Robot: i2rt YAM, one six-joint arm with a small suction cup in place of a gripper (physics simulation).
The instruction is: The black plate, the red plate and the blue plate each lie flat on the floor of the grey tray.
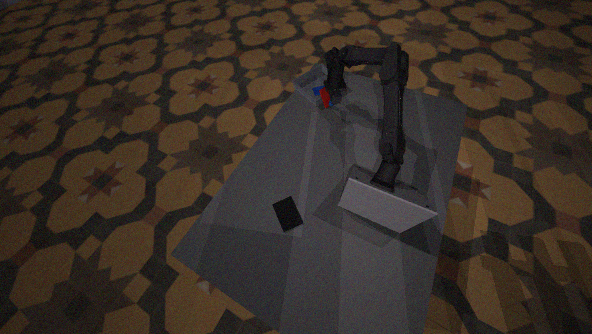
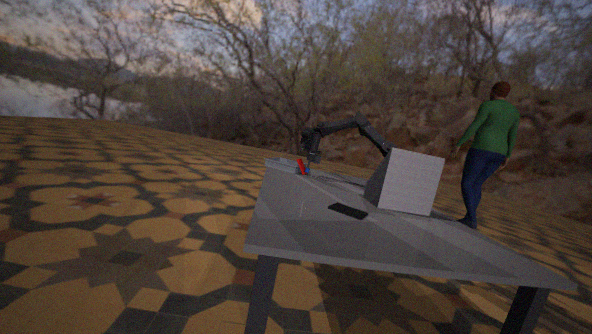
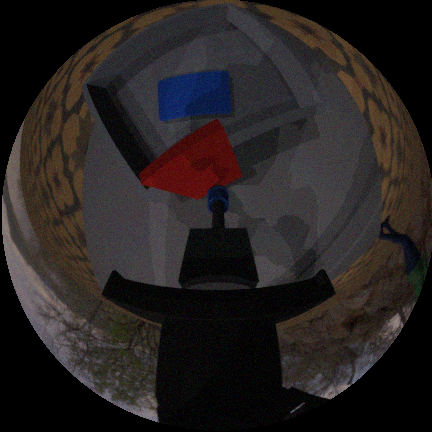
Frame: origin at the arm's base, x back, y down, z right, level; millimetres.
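Where they show: end effector, tool point: (image 1: 331, 104) (image 2: 306, 172) (image 3: 217, 194); arm's base, origin of the base link: (image 1: 382, 182) (image 2: 400, 170).
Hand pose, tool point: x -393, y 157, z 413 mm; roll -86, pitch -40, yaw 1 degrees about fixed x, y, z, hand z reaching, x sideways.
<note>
Each offset is from my tool point to the centre of the thing. Level surfaces: height alone.
The black plate @[dy +14, dx +121, dz -649 mm] (image 1: 288, 214) (image 2: 348, 211) lies flat on the table, outside the tray. The grey tray @[dy -6, dx -133, dz +104 mm] (image 1: 304, 81) (image 2: 280, 162) (image 3: 120, 130) stands at the table's far corner. The blue plate @[dy +11, dx -110, dz +83 mm] (image 1: 318, 90) (image 3: 195, 97) looks flat on its floor. The red plate @[dy -26, dx -34, dz +17 mm] (image 1: 325, 98) (image 2: 301, 167) (image 3: 200, 165) is steeply tilted at the tray's near corner, across the wall there. My suction cup (image 1: 330, 104) (image 2: 307, 171) (image 3: 218, 199) is low beside the red plate's outer edge, just outside that corner. It is open and holds nothing; whether it touches the plate I cannot tell.
A large pale block (image 1: 387, 205) (image 2: 412, 182) stands on the table @[dy +19 mm] (image 1: 240, 210) (image 2: 295, 235) at my arm's base. My arm (image 1: 393, 105) (image 2: 345, 124) reaches from there to the tray. A person in green (image 2: 495, 127) stands beyond the table.
</note>
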